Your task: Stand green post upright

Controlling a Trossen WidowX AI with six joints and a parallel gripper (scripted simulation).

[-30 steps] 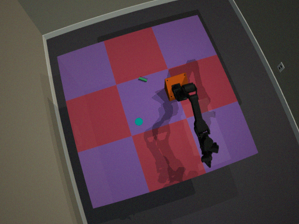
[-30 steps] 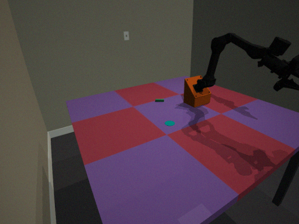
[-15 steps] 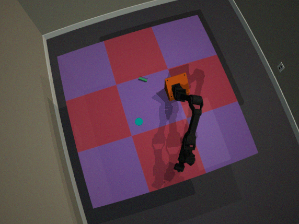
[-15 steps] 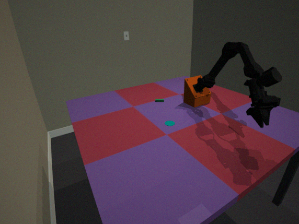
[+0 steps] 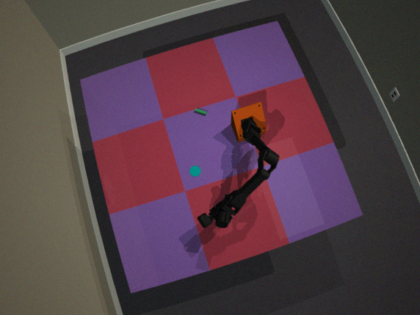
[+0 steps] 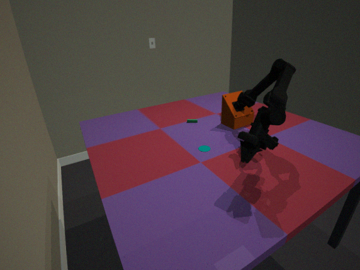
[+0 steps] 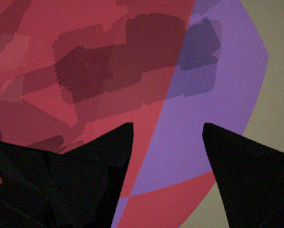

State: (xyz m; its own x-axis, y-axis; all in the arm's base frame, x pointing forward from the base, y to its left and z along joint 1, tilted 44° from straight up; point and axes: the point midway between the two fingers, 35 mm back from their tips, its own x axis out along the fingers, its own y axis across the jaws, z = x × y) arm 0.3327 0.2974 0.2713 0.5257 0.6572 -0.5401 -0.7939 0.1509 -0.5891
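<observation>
Now: the green post 590 mm to the right of my gripper tip, 150 mm behind it and 80 mm below it. Round my gripper tip: cyan circle (280 mm to the right, 80 mm below, 20 mm behind).
</observation>
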